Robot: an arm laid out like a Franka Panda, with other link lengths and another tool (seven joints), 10 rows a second.
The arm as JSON. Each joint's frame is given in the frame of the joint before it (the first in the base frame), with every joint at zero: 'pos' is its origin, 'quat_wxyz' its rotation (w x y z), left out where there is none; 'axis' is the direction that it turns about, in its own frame. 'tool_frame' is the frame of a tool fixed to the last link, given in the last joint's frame.
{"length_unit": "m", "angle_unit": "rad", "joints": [
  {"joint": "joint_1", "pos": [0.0, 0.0, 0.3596], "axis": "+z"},
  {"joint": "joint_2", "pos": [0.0, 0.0, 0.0], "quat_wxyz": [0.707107, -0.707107, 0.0, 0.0], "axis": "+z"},
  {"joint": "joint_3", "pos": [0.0, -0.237, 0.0], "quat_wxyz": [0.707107, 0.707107, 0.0, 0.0], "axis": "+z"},
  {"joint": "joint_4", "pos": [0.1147, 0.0, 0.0], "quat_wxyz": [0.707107, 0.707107, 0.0, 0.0], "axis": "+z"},
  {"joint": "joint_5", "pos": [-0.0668, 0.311, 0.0], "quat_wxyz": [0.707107, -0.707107, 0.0, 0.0], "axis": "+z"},
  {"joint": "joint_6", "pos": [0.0, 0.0, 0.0], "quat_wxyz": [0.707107, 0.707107, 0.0, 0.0], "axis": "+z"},
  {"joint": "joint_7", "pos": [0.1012, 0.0, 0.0], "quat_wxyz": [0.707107, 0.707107, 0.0, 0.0], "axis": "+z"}
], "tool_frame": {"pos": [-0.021, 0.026, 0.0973], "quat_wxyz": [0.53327, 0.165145, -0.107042, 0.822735]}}
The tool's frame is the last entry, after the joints.
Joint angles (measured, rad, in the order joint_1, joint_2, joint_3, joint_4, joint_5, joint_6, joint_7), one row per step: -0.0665 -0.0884 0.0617 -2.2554 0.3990 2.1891 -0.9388; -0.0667 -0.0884 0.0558 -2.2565 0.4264 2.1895 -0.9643; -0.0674 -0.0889 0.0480 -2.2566 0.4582 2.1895 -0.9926; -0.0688 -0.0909 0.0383 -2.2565 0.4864 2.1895 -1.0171; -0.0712 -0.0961 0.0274 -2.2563 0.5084 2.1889 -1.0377; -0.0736 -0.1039 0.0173 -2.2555 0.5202 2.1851 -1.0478; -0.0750 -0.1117 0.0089 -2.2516 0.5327 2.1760 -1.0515; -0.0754 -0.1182 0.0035 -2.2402 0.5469 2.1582 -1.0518; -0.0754 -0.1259 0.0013 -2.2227 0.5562 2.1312 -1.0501; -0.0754 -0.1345 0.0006 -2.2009 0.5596 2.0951 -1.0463; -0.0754 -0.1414 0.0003 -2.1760 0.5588 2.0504 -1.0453
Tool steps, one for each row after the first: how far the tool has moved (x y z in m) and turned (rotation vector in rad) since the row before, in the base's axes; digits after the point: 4 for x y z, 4 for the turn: 0.0001 -0.0023 -0.0009 0.0215 -0.0078 0.0025; 0.0003 -0.0033 -0.0003 0.0249 -0.0106 0.0002; 0.0001 -0.0047 0.0006 0.0221 -0.0117 -0.0042; -0.0002 -0.0059 0.0023 0.0171 -0.0135 -0.0064; -0.0007 -0.0055 0.0036 0.0103 -0.0099 -0.0082; -0.0006 -0.0038 0.0043 0.0131 -0.0062 -0.0094; 0.0004 -0.0011 0.0059 0.0172 -0.0040 -0.0053; 0.0010 0.0012 0.0082 0.0155 -0.0026 0.0037; 0.0009 0.0025 0.0097 0.0129 0.0010 0.0109; 0.0007 0.0032 0.0095 0.0108 0.0058 0.0202
